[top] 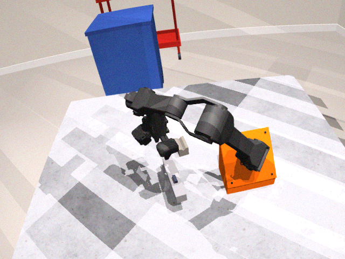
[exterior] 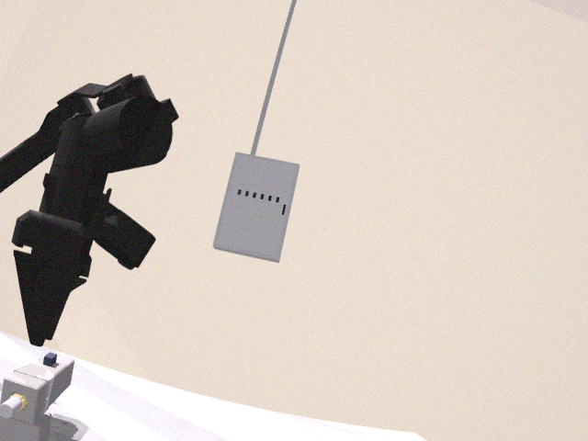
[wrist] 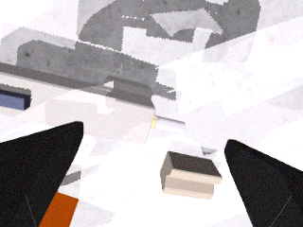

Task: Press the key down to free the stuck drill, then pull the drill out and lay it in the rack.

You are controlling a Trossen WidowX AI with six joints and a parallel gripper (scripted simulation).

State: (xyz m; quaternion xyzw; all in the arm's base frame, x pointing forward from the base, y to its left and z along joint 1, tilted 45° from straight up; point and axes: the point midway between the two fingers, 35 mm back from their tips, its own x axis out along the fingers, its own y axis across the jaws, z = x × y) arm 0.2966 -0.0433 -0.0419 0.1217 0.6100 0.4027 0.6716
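My gripper tip is 6 cm above the yellow drill, 2 cm to the right of it and 2 cm past it. Also, from my gripper tip: small blue key (11 cm to the left, 6 cm below, 4 cm behind); housing block (8 cm to the left, 6 cm below, 3 cm behind).
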